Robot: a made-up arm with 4 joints. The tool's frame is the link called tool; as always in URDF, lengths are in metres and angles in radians. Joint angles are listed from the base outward.
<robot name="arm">
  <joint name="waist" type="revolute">
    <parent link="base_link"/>
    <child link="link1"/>
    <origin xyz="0.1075 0.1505 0.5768" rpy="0 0 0"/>
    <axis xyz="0 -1 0"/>
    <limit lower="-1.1" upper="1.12"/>
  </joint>
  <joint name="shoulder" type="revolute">
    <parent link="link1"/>
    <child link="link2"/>
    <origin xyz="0.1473 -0.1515 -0.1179" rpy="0 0 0"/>
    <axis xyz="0 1 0"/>
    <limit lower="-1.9" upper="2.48"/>
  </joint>
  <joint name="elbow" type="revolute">
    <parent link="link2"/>
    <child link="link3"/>
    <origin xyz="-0.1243 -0.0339 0.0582" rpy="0 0 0"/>
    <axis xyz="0 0 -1"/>
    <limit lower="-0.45" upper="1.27"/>
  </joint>
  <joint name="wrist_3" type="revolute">
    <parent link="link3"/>
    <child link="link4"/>
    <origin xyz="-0.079 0.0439 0.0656" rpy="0 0 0"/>
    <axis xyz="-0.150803 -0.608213 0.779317"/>
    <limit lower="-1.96" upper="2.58"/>
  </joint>
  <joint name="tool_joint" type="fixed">
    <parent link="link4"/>
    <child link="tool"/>
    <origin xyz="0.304 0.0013 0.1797" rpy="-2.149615 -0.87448 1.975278"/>
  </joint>
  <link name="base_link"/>
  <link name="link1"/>
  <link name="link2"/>
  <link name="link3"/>
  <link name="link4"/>
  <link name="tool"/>
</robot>
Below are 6 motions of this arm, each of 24 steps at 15 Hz.
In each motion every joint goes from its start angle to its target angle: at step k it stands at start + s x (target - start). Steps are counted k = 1, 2, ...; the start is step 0. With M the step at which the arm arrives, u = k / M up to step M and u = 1 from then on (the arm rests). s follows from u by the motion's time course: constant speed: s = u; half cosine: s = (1 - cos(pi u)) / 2; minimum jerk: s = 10 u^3 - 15 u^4 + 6 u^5.
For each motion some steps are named. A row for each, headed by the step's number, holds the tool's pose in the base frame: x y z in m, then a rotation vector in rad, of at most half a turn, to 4 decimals.
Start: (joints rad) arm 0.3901 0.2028 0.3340 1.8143
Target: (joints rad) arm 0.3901 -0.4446 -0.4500 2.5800
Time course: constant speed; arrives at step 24
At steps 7, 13, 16, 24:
7: -0.2326 0.1959 0.6549 -0.2451 2.0432 -1.1276
13: -0.2934 0.0909 0.4995 -0.4410 1.6046 -1.0909
16: -0.2968 0.0290 0.4237 -0.5242 1.3797 -1.0733
24: -0.2239 -0.1474 0.2627 -0.7139 0.7710 -1.0252

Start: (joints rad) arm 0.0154 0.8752 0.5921 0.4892
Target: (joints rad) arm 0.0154 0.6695 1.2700 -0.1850
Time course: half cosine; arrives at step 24
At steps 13, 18, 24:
13: 0.5155 -0.1686 0.6616 -1.2959 -0.7944 0.3013
18: 0.4281 -0.2411 0.6919 -1.5409 -0.5711 0.0663
24: 0.3739 -0.2653 0.7085 -1.6474 -0.4530 -0.0698

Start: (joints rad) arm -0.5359 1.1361 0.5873 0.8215
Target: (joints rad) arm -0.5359 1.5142 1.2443 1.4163
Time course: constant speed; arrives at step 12
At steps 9, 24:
9: 0.5292 0.1771 0.1990 -0.0664 -0.5581 1.1136
24: 0.4927 0.1925 0.1558 0.0020 -0.4922 1.2133

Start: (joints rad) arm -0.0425 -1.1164 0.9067 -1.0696
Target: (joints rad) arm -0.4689 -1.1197 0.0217 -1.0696
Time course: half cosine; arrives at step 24
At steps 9, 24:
9: 0.0884 -0.3021 0.3833 -0.8411 -1.3037 -1.2404
24: 0.1554 -0.2548 0.4901 -0.9391 -1.4460 -0.4839

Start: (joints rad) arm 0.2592 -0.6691 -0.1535 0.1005
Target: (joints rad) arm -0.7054 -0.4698 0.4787 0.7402
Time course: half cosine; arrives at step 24
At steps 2, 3, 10, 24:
2: 0.0692 0.0685 0.7548 -0.7803 -2.8423 0.3204
3: 0.0715 0.0690 0.7570 -0.7773 -2.8260 0.3225
10: 0.1208 0.0803 0.7870 -0.7487 -2.5617 0.3766
24: 0.2671 0.1187 0.7733 -0.7064 -2.0289 0.6008

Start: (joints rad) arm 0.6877 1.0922 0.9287 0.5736
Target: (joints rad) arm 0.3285 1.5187 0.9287 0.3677
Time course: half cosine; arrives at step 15
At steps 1, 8, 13, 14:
1: 0.5315 -0.0198 0.8972 -1.1690 -1.4853 0.4199
8: 0.6292 -0.0558 0.7279 -1.0630 -1.0262 0.5656
13: 0.6527 -0.0820 0.5857 -0.9864 -0.6812 0.6732
14: 0.6527 -0.0840 0.5742 -0.9803 -0.6537 0.6818

